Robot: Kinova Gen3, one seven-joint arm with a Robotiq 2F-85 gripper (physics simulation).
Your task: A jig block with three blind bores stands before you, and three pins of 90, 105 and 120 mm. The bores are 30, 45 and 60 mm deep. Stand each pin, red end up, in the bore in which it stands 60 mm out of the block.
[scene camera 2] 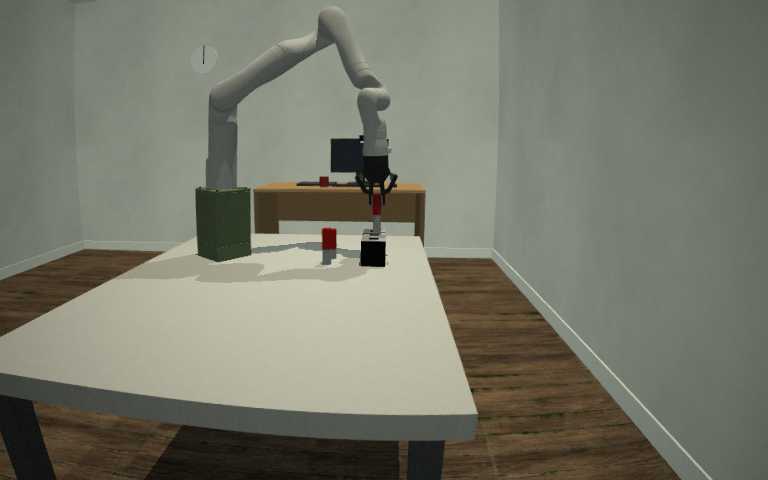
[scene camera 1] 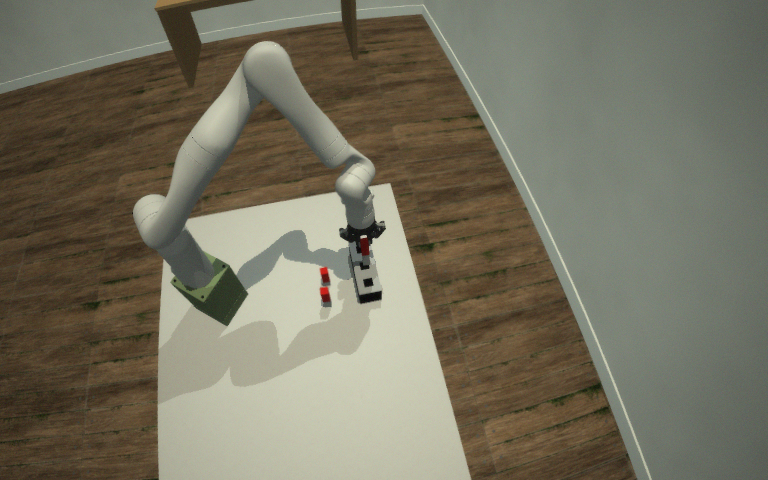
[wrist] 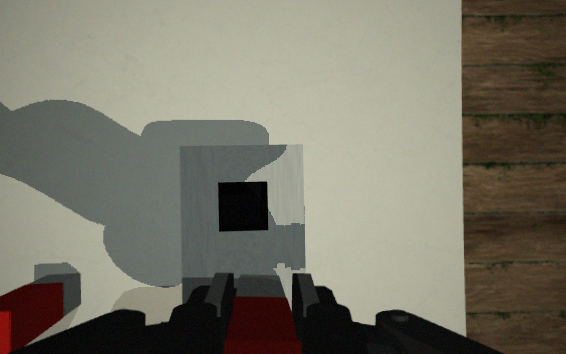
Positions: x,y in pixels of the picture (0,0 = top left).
Scene:
jig block: scene camera 2 373,246; scene camera 1; wrist
same spot on jig block: (wrist: 242,206) = (scene camera 1: 361,252)

